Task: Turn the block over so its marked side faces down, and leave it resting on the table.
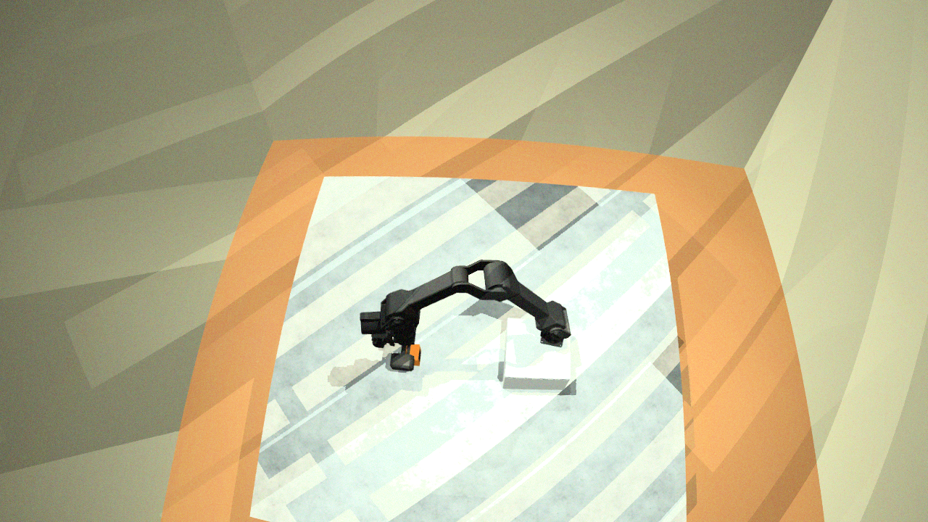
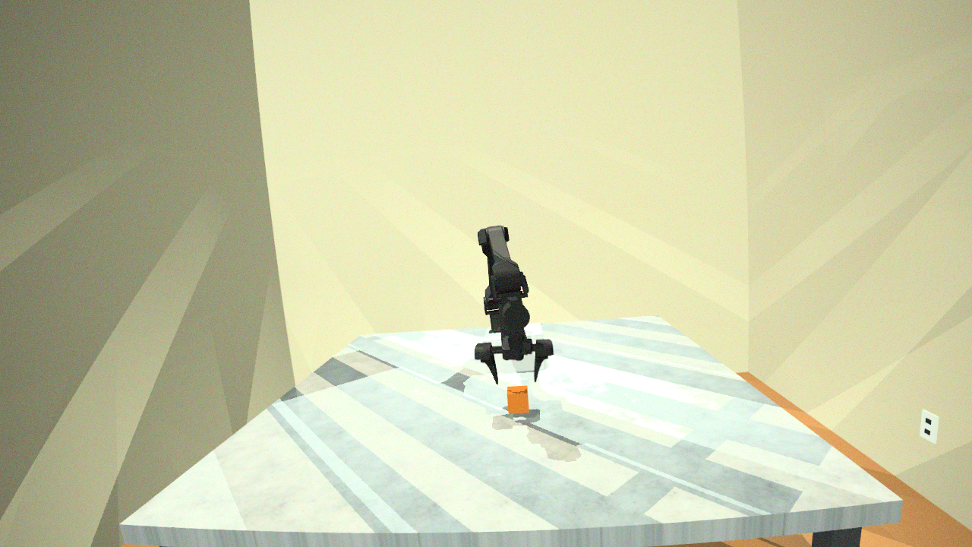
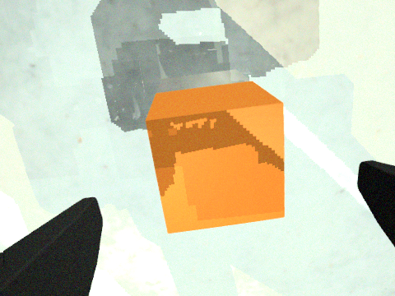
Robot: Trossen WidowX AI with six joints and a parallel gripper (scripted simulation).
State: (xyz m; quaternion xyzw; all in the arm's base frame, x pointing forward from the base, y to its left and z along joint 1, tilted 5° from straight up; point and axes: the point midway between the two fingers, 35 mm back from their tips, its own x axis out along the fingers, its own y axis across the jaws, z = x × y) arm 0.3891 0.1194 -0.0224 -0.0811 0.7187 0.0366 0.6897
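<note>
My gripper tip is now 4 cm above the orange block and 1 cm past it.
</note>
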